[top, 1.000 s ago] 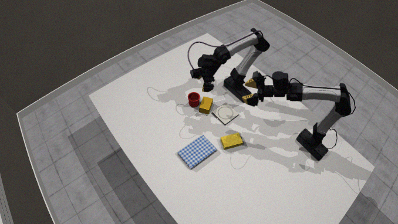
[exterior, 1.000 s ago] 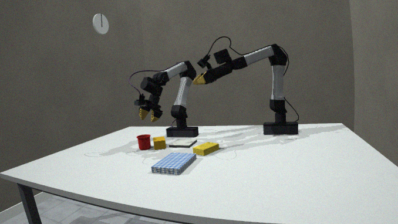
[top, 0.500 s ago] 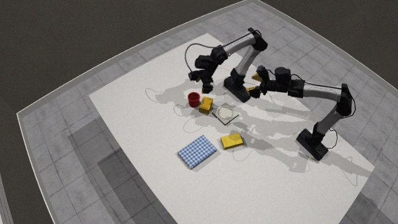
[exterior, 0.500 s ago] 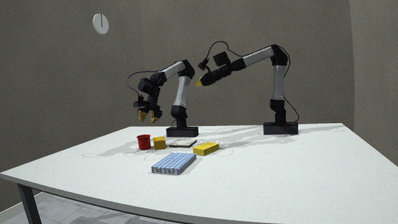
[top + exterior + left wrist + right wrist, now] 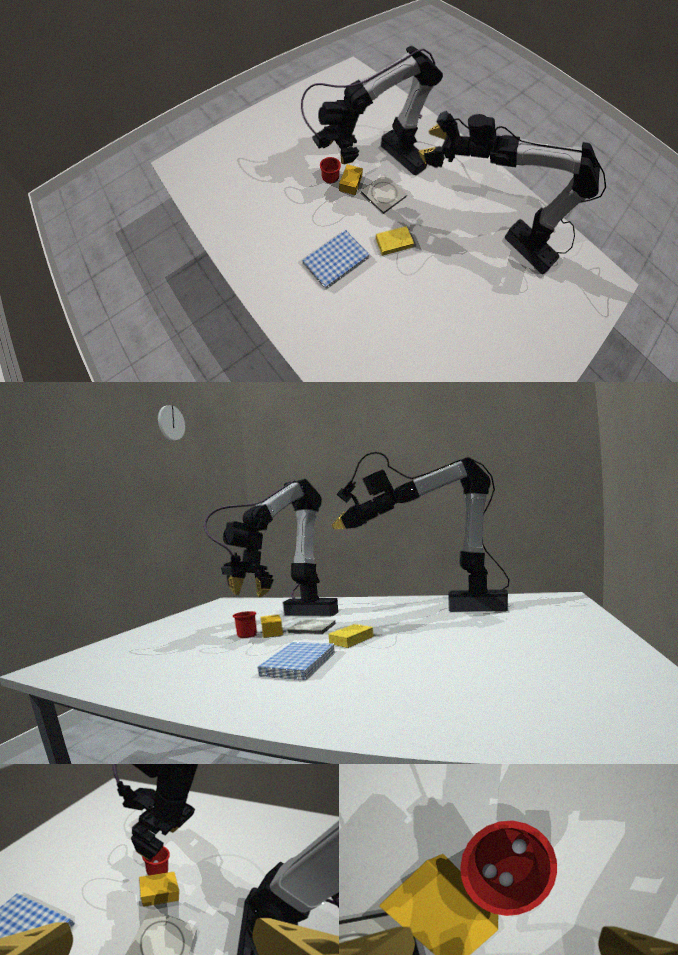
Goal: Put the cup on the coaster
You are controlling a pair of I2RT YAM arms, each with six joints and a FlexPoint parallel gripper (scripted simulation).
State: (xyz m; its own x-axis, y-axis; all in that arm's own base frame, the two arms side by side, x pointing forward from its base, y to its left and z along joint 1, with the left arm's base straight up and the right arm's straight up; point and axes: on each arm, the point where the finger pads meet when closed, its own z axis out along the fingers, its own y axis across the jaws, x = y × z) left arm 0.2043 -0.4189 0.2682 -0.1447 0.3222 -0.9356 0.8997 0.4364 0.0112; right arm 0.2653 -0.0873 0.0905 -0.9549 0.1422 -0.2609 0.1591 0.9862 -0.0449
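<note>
Right now the red cup is 100 mm below my right hand, 20 mm ahead of it and 10 mm to the right of it. The rest, counted from my right hand: orange-yellow block 110 mm below, 60 mm to the left, 10 mm behind; square coaster 180 mm to the left, 130 mm below, 60 mm behind; yellow sponge 340 mm to the left, 120 mm below, 60 mm ahead.
</note>
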